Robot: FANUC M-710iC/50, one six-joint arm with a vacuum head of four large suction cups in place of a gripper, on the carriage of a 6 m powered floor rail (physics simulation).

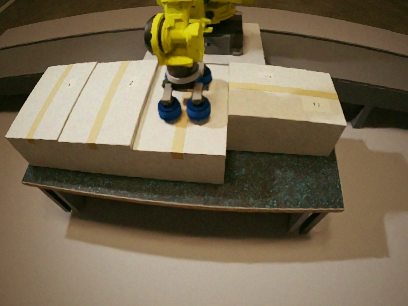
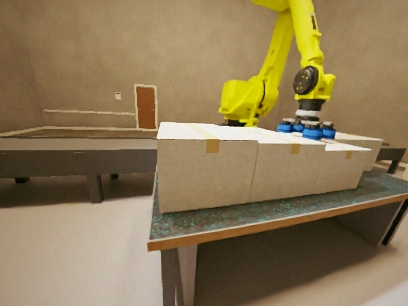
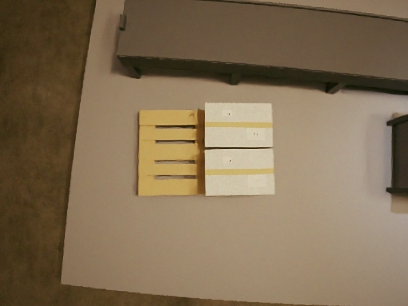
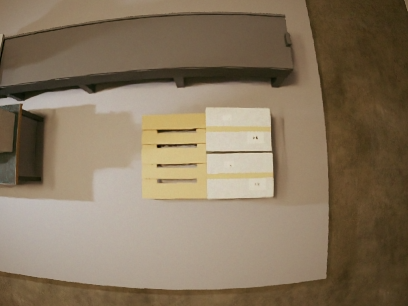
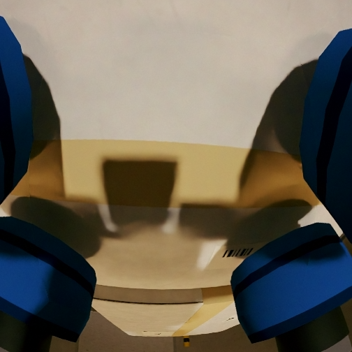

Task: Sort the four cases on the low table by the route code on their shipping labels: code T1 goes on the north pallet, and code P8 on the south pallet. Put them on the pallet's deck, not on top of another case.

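Frame: origin at the arm's base, x left, y ahead, z down, level; metres.
Where they show: end effector, tool point: (image 1: 186, 94).
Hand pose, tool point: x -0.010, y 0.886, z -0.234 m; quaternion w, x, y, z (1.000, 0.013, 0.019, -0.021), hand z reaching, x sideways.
Things, the pixels of their top centre, and the offset from my tool point. Level surfaces: height alone.
- low table, its level: dz +0.274 m
- leftmost, middle of its top: (image 2: 196, 128) (image 1: 51, 96) dx -0.766, dy +0.009, dz -0.016 m
- rightmost case, middle of its top: (image 1: 286, 90) (image 2: 335, 134) dx +0.475, dy -0.087, dz +0.004 m
My vacuum gripper (image 1: 186, 95) (image 2: 306, 129) (image 5: 170, 200) is over the third case from the left (image 1: 205, 137) (image 2: 340, 170) (image 5: 150, 75). The cups are very close above its top, casting shadows on it. It holds nothing; the case rests on the low table (image 1: 280, 185) (image 2: 220, 220). That case's route code is hidden. Two taped cases, the leftmost (image 1: 62, 107) (image 2: 200, 175) and the second (image 1: 122, 107) (image 2: 280, 175), have codes too small to read. The rightmost case (image 1: 280, 107) has a blurred label, apparently T1. The north pallet (image 3: 170, 187) and south pallet (image 4: 172, 191) show bare deck on their left halves.
Two white cases (image 3: 240, 137) (image 3: 220, 187) stand on the north pallet's right half. Two more (image 4: 250, 120) (image 4: 220, 187) stand on the south pallet's right half. The grey floor rail (image 1: 310, 50) (image 2: 75, 160) (image 3: 250, 30) (image 4: 150, 45) runs behind the table and pallets.
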